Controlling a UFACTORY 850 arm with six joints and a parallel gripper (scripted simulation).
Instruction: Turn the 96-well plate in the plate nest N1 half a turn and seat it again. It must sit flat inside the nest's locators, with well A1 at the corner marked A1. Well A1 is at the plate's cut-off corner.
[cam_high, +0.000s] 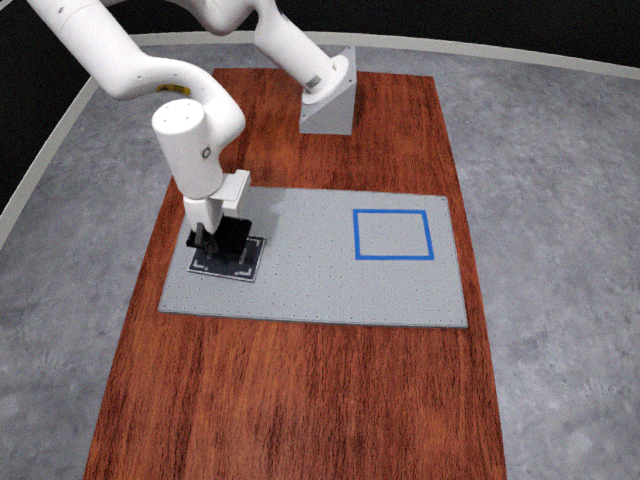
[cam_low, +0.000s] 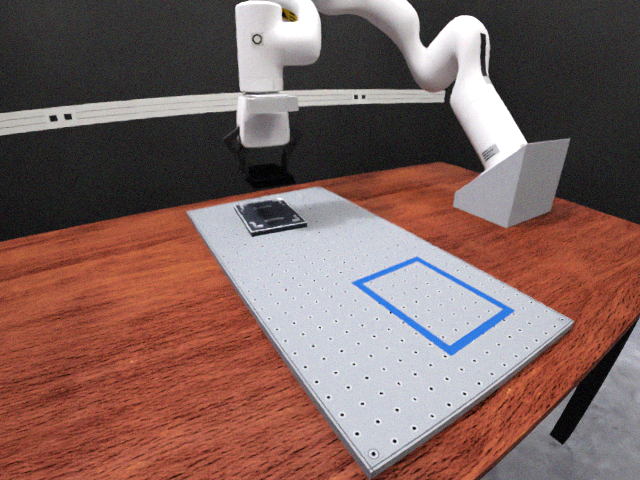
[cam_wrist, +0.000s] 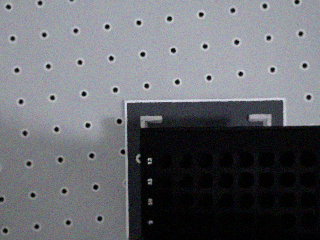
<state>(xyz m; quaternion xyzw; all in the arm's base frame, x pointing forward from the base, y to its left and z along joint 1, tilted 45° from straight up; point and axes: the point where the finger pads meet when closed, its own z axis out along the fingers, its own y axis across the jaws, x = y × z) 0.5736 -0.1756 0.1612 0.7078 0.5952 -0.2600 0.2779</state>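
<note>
My gripper is now 100 mm above the dark plate nest N1. The rest, counted from my hand: black 96-well plate 10 mm below.
</note>
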